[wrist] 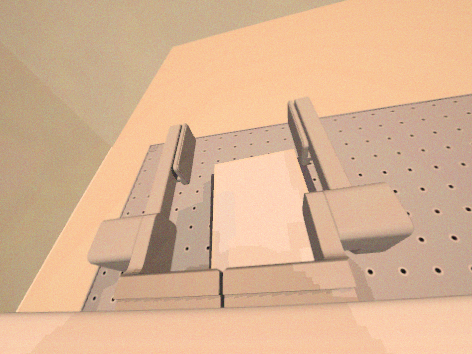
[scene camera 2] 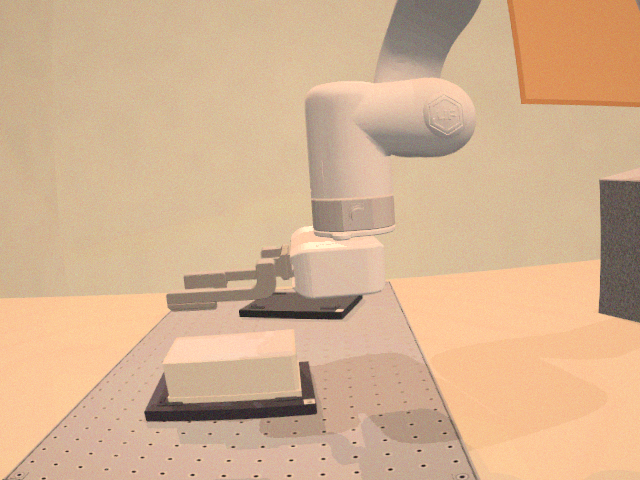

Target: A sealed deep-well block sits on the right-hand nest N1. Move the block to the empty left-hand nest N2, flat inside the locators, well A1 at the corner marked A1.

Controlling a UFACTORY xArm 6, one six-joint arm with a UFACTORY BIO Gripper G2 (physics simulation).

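Places are measured from the arm's base along level axes (x right, y ahead, z up), in centimetres.
Where they show: hand at its tool point: [wrist: 238,142] [scene camera 2: 199,290].
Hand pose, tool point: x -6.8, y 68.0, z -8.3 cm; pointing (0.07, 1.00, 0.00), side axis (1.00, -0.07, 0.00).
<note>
Things, the pixels of their top centre, and the offset from my tool point. Level surfaces: height alone.
- pale sealed block at its top centre: [wrist: 260,211] [scene camera 2: 230,345] dx +0.3, dy -2.4, dz -5.7 cm
- dark nest N1 at its top centre: [scene camera 2: 230,383] [wrist: 265,223] dx +0.4, dy -1.8, dz -9.8 cm
- dark nest N2 at its top centre: [scene camera 2: 301,299] dx +34.2, dy -11.7, dz -9.8 cm
- perforated grey plate at its surface level: dz -11.3 cm
- light wooden table at its surface level: dz -12.6 cm
The pale sealed block [scene camera 2: 232,366] [wrist: 257,210] lies flat on the dark nest N1 [scene camera 2: 232,412], nearer the scene camera. A small white label sits at the nest's near right corner; its text is unreadable. The dark nest N2 [scene camera 2: 299,304] lies empty farther back, partly hidden by the gripper body. My gripper [scene camera 2: 193,291] [wrist: 242,142] is shut to its narrowest, with a wide gap between its parallel fingers and nothing held. Its fingers point level to the left in the scene view, higher than the block's top. In the wrist view the block shows below, through the gap.
Both nests stand on a perforated grey plate [scene camera 2: 372,372] [wrist: 400,155] on a light wooden table [scene camera 2: 542,330] [wrist: 300,65]. A dark grey box [scene camera 2: 620,248] stands at the right edge of the scene view. An orange panel [scene camera 2: 578,51] hangs at the upper right.
</note>
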